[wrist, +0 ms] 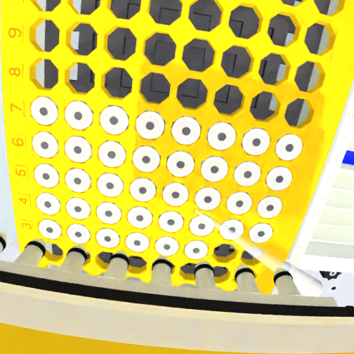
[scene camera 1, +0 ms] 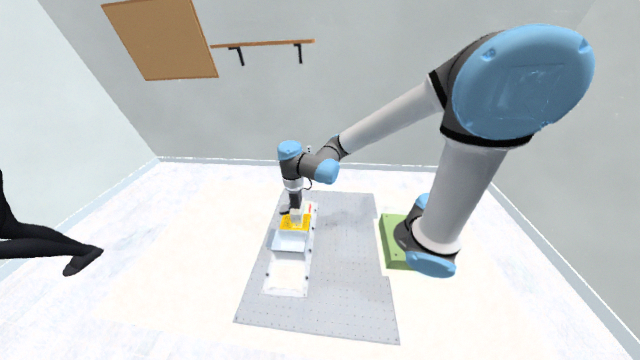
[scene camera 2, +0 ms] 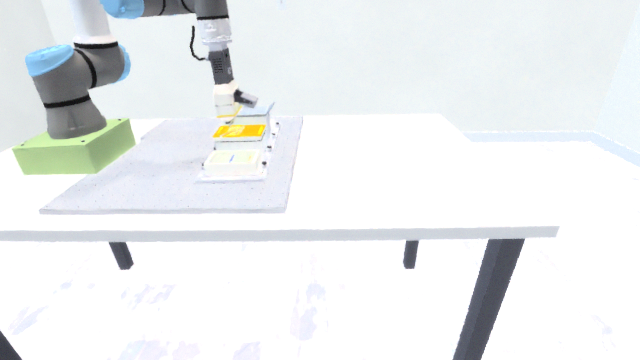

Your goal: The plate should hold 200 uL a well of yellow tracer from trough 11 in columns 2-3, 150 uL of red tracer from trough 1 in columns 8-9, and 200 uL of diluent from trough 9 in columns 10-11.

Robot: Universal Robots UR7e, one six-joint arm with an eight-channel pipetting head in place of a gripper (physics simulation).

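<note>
My eight-channel head [scene camera 1: 296, 223] [scene camera 2: 228, 119] [wrist: 162, 265] is over the yellow tip rack [scene camera 1: 286, 223] [scene camera 2: 250, 131] [wrist: 20, 90]. Its nozzles show bare in the wrist view, low over the rack's low-numbered end. Rows 4 to 7 hold tips; row 3 holds tips except in its two rightmost holes, which are empty. Rows 8 and 9 are empty. A loose tip [wrist: 260, 251] lies slanting across the rack's right edge. The trough reservoir [scene camera 1: 310, 207] [scene camera 2: 220, 161] [wrist: 327, 215] stands beside the rack, with a blue strip showing. The well plate cannot be made out.
An open grey-white bin [scene camera 1: 288, 244] stands on the rack's other side. A pale slot area [scene camera 1: 285, 280] lies beyond it. All sit on a perforated grey board [scene camera 1: 345, 290] [scene camera 2: 150, 185]. The arm's green base block [scene camera 1: 395, 255] [scene camera 2: 55, 159] stands at the board's side.
</note>
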